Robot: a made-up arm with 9 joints. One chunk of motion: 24 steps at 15 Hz.
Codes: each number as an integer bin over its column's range. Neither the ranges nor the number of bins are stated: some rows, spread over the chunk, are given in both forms.
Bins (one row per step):
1: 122 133 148 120 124 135
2: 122 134 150 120 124 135
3: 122 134 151 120 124 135
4: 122 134 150 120 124 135
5: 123 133 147 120 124 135
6: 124 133 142 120 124 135
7: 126 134 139 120 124 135
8: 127 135 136 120 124 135
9: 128 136 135 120 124 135
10: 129 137 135 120 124 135
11: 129 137 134 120 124 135
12: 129 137 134 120 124 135
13: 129 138 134 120 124 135
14: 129 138 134 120 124 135
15: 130 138 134 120 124 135
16: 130 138 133 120 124 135
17: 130 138 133 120 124 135
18: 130 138 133 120 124 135
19: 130 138 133 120 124 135
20: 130 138 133 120 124 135
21: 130 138 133 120 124 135
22: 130 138 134 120 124 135
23: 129 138 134 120 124 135
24: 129 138 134 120 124 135
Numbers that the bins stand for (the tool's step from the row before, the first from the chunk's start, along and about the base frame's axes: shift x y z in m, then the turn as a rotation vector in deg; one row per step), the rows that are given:
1: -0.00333 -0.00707 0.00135 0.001 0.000 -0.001
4: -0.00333 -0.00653 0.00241 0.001 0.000 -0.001
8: -0.00076 -0.00600 -0.00500 0.001 0.000 -0.001
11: 0.00027 -0.00493 -0.00606 0.001 0.000 -0.001
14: 0.00027 -0.00440 -0.00606 0.001 0.000 -0.001
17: 0.00078 -0.00440 -0.00659 0.001 0.000 -0.001
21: 0.00078 -0.00440 -0.00659 0.001 0.000 -0.001
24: 0.00027 -0.00440 -0.00606 0.001 0.000 -0.001
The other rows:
2: -0.00333 -0.00653 0.00241 0.001 0.000 -0.001
3: -0.00333 -0.00653 0.00294 0.001 0.000 -0.001
5: -0.00281 -0.00707 0.00082 0.001 0.000 -0.001
6: -0.00230 -0.00707 -0.00182 0.001 0.000 -0.001
7: -0.00127 -0.00653 -0.00341 0.001 0.000 -0.001
9: -0.00024 -0.00547 -0.00553 0.001 0.000 -0.001
10: 0.00027 -0.00493 -0.00553 0.001 0.000 -0.001
12: 0.00027 -0.00493 -0.00606 0.001 0.000 -0.001
13: 0.00027 -0.00440 -0.00606 0.001 0.000 -0.001
15: 0.00078 -0.00440 -0.00606 0.001 0.000 -0.001
16: 0.00078 -0.00440 -0.00659 0.001 0.000 -0.001
18: 0.00078 -0.00440 -0.00659 0.001 0.000 -0.001
19: 0.00078 -0.00440 -0.00659 0.001 0.000 -0.001
20: 0.00078 -0.00440 -0.00659 0.001 0.000 -0.001
22: 0.00078 -0.00440 -0.00606 0.001 0.000 -0.001
23: 0.00027 -0.00440 -0.00606 0.001 0.000 -0.001

